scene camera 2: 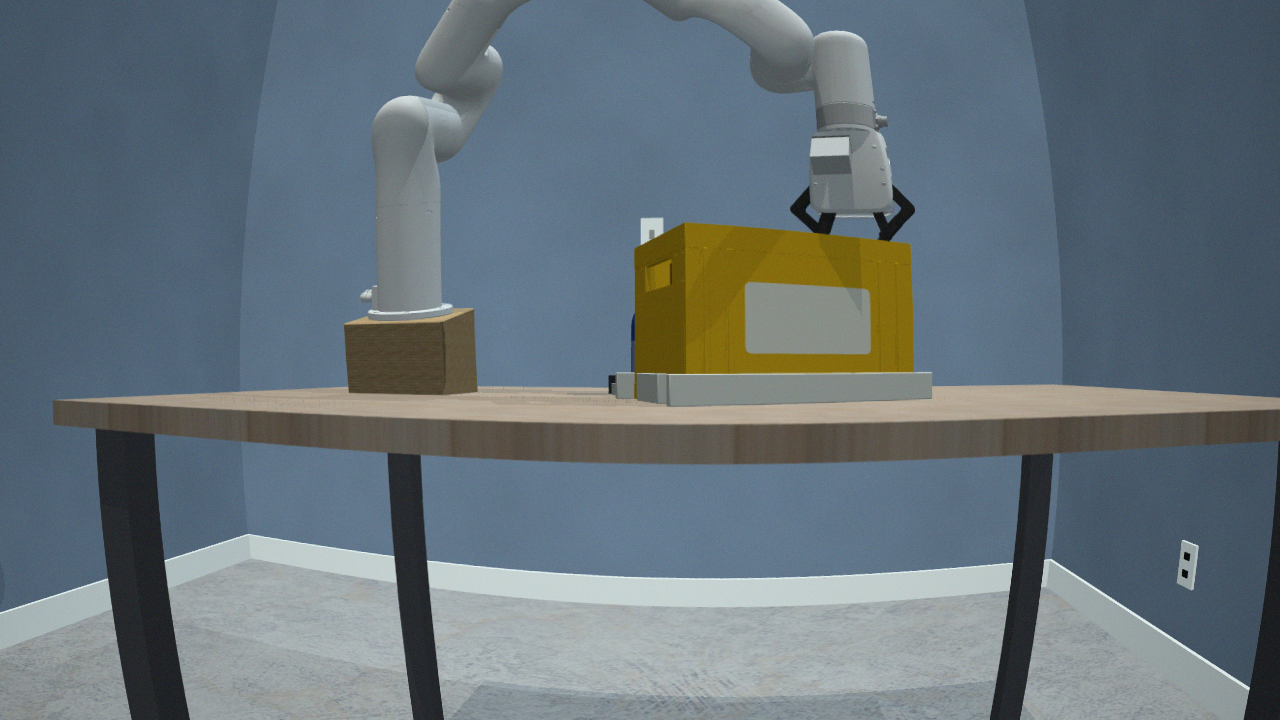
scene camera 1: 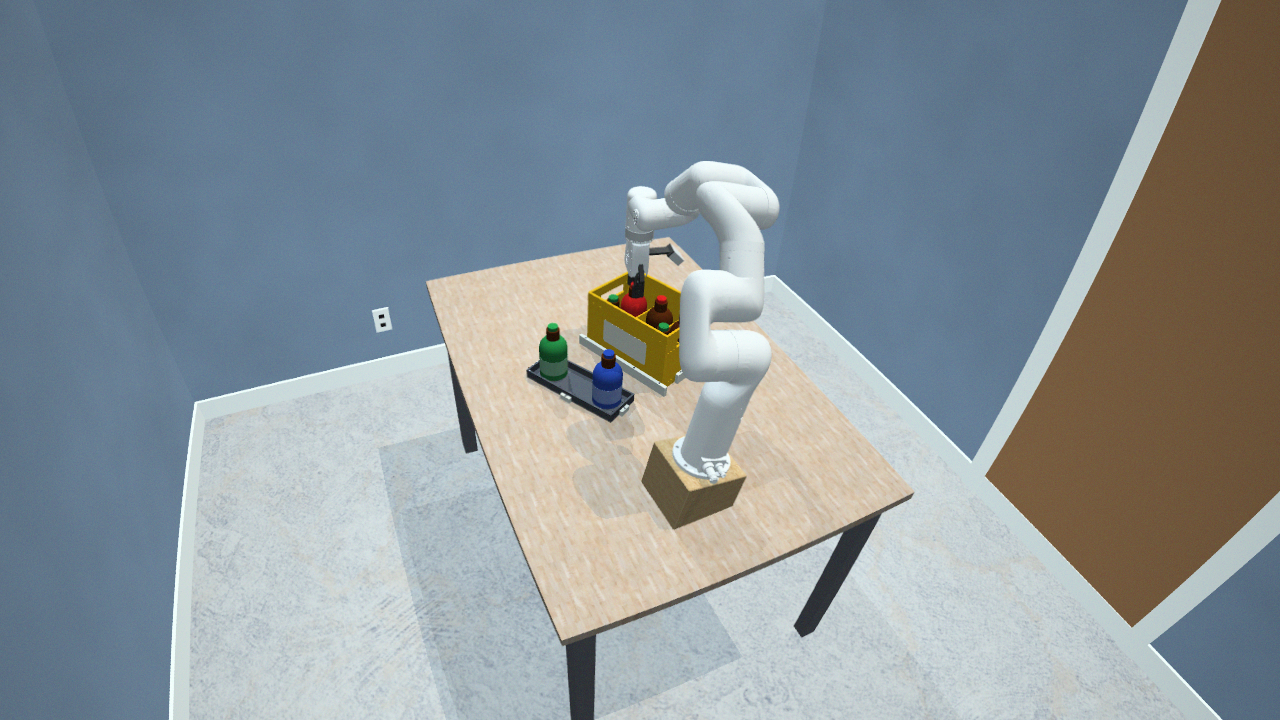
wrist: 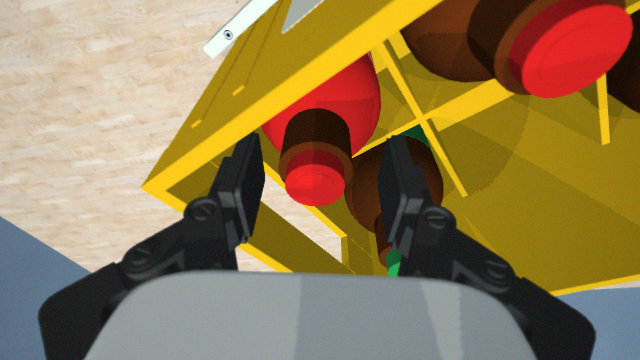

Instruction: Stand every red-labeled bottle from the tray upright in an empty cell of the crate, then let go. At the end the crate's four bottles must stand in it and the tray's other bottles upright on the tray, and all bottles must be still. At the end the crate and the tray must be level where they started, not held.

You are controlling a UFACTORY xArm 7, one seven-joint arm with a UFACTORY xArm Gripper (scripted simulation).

I see my gripper, a red-labeled bottle, a green-labeled bottle, a blue-labeled bottle and a yellow crate.
My gripper also shows in the wrist view.
